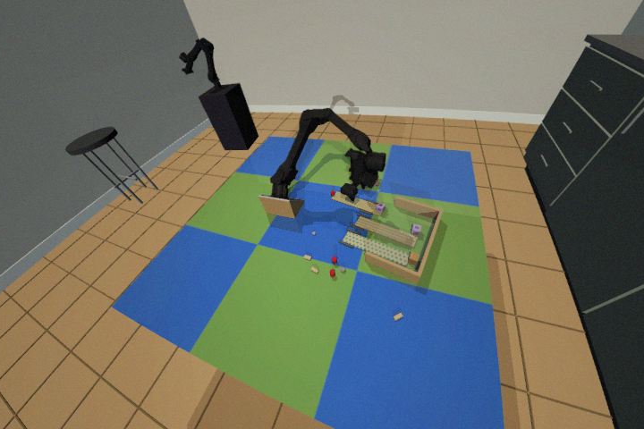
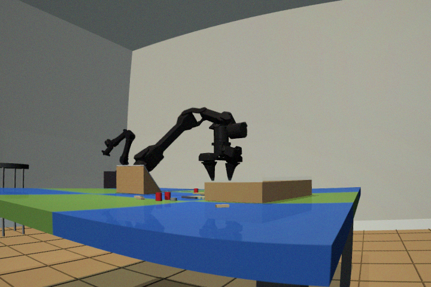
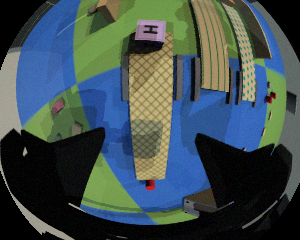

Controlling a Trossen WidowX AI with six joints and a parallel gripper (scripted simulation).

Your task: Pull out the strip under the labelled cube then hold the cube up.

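Now: the cross-hatched strip 5 cm below my gripper tip. Round my gripper tip: grey piece: 34 cm to the right, 5 cm below, 2 cm behind.
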